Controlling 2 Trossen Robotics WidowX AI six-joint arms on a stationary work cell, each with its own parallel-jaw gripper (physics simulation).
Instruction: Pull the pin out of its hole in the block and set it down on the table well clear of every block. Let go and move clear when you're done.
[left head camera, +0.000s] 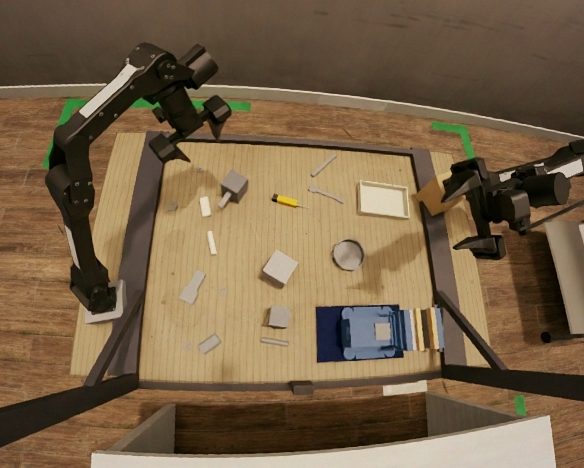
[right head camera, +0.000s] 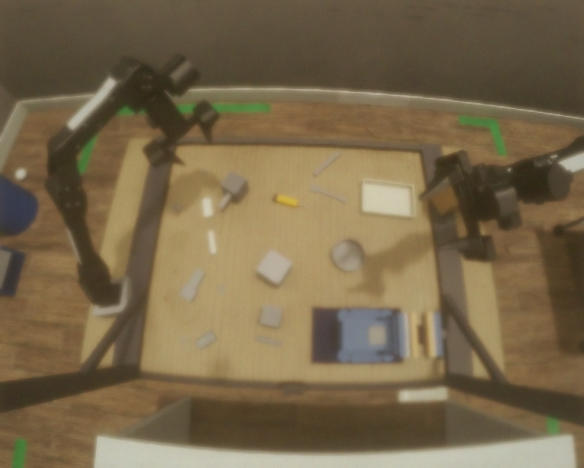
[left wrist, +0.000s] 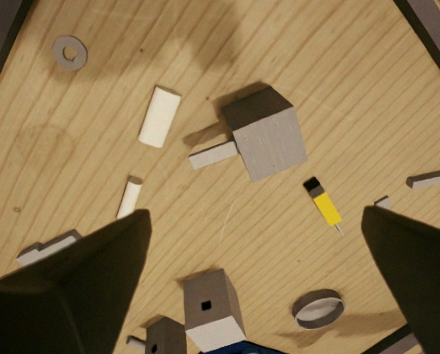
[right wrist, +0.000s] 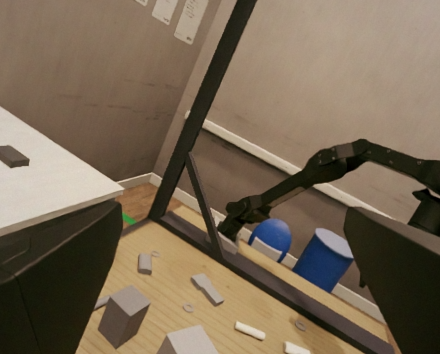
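Pixels of known places: left gripper, between the fingertips: (left head camera: 203, 150) (right head camera: 197, 154) (left wrist: 256, 218); right gripper, between the fingertips: (left head camera: 448, 225) (right head camera: 427, 225) (right wrist: 235, 216); left arm's base, origin of its link: (left head camera: 103, 300) (right head camera: 110, 295) (right wrist: 226, 231).
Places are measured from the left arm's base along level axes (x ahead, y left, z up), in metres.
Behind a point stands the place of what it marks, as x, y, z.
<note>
A grey block (left head camera: 235, 186) {0.393, 0.243, 0.021} (right head camera: 234, 185) {0.395, 0.250, 0.021} (left wrist: 272, 142) {0.391, 0.265, 0.021} stands at the upper left of the table in the head views. A square grey pin (left head camera: 224, 199) {0.357, 0.222, -0.006} (right head camera: 226, 201) {0.362, 0.218, -0.006} (left wrist: 213, 154) {0.355, 0.224, -0.006} sticks out of its side; its inner end is hidden in the block. My left gripper (left head camera: 204, 150) {0.328, 0.275, 0.165} (right head camera: 195, 151) {0.328, 0.275, 0.165} (left wrist: 256, 218) {0.328, 0.275, 0.165} is open and empty, raised above the table's upper left edge, up and left of the block. My right gripper (left head camera: 449, 224) {0.713, -0.071, 0.361} (right head camera: 432, 222) {0.713, -0.071, 0.361} is open and empty, above the table's right edge, far from the block.
Two other grey blocks (left head camera: 280, 268) {0.463, -0.013, 0.031} (left head camera: 279, 317) {0.433, -0.132, 0.031} stand lower down. White rods (left head camera: 205, 206) {0.298, 0.225, -0.035} (left head camera: 212, 242) {0.302, 0.111, -0.034} lie below left of the pinned block, a yellow screwdriver (left head camera: 287, 201) {0.539, 0.193, -0.031} to its right. A round dish (left head camera: 348, 255) {0.679, -0.003, -0.047}, a cream tray (left head camera: 359, 200) {0.764, 0.158, -0.033} and a blue rack (left head camera: 350, 332) {0.595, -0.211, 0.035} are farther right.
</note>
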